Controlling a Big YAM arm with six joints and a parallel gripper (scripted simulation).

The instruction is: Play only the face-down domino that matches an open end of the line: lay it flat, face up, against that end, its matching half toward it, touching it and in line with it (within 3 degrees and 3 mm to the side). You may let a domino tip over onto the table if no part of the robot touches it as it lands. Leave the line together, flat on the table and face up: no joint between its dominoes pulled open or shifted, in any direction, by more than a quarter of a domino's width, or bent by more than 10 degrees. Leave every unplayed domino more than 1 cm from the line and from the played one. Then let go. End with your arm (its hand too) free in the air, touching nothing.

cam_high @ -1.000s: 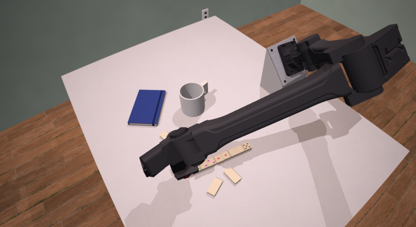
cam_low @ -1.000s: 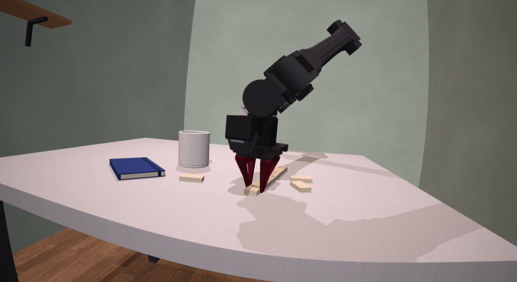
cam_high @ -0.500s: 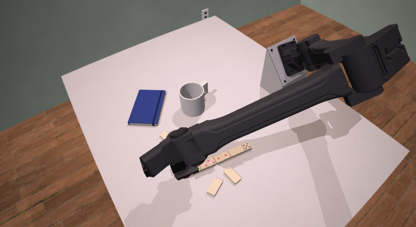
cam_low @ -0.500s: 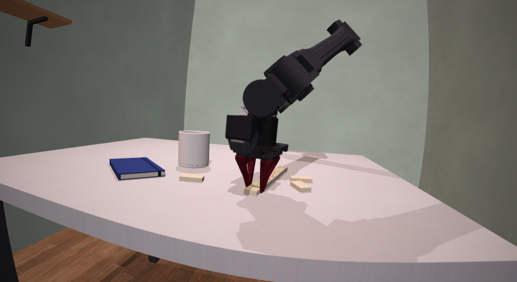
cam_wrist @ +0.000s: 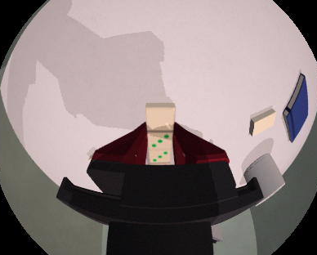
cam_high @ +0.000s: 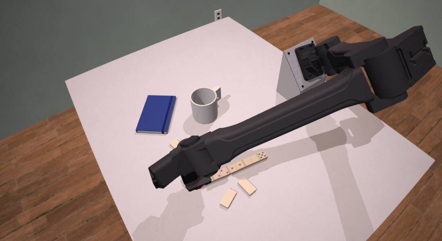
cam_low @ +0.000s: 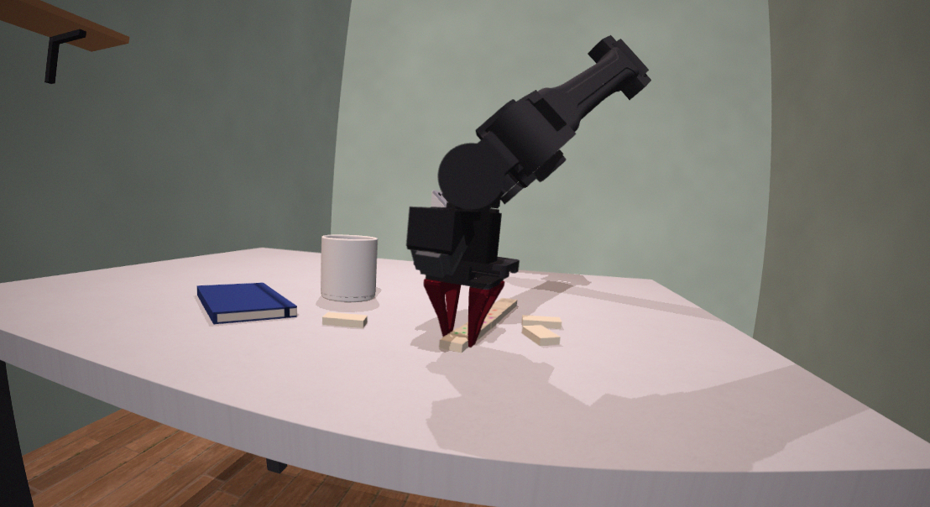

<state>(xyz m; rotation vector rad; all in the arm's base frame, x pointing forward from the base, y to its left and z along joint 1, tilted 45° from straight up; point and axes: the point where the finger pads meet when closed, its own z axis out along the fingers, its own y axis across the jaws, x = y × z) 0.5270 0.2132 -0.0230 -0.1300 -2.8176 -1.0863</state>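
Right now the domino is right at my hand. Round my hand: white mug (230 mm to the right, 160 mm behind, 30 mm above); then blue notebook (320 mm to the right, 10 mm behind).
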